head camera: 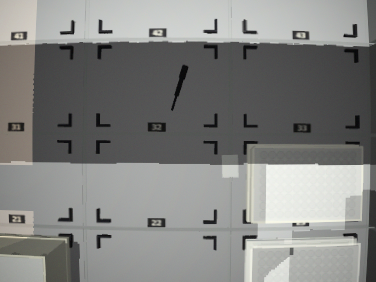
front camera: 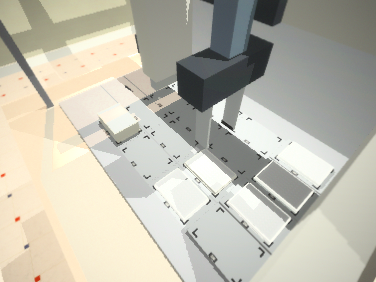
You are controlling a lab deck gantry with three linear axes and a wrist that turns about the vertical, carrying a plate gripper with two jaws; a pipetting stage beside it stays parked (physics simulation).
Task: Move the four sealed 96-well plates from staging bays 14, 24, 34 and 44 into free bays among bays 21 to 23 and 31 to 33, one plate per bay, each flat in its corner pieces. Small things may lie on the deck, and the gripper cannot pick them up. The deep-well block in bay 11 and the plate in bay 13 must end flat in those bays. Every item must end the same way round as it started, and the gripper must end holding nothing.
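Places are measured from the robot's base along level axes (x left, y ahead, z down), in millimetres.
Pixels of known places: gripper, fingertip midpoint: [front camera: 215,134]; robot's base at its link origin: [front camera: 100,121].
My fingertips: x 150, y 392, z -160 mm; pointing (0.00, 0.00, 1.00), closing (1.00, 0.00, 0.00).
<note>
Ahead of a thing's pixels: the offset from my fingertips to its top centre. "spot": to the spot under its first point.
My gripper [front camera: 215,137] is open and empty, its jaws hanging above the middle of the deck; it does not show in the head view. One sealed plate {dz +145, dx +0, dy +0 mm} [front camera: 210,171] [head camera: 314,192] lies in bay 23, with its right edge over the right corner pieces in the head view; I cannot tell if it is fully seated. Sealed plates stand in bay 24 {spot: dz +131, dx -6, dy +168 mm} [front camera: 258,212], bay 34 {spot: dz +131, dx +102, dy +168 mm} [front camera: 284,185] and bay 44 {spot: dz +131, dx +210, dy +166 mm} [front camera: 305,162]. Bay 14 {spot: dz +145, dx -115, dy +165 mm} [front camera: 225,245] holds no plate. The bay 13 plate {dz +145, dx -107, dy +0 mm} [front camera: 181,194] [head camera: 320,265] and the deep-well block {dz +118, dx -107, dy -328 mm} [front camera: 119,122] [head camera: 22,267] in bay 11 look flat.
A black screwdriver-like tool {dz +152, dx +104, dy -140 mm} [head camera: 179,86] lies slanted in bay 32. A small pale card {dz +158, dx +18, dy -83 mm} [head camera: 230,166] lies between bays 22 and 23, just left of the bay 23 plate. The parked pipetting stage [front camera: 162,40] stands at the back of the front view.
</note>
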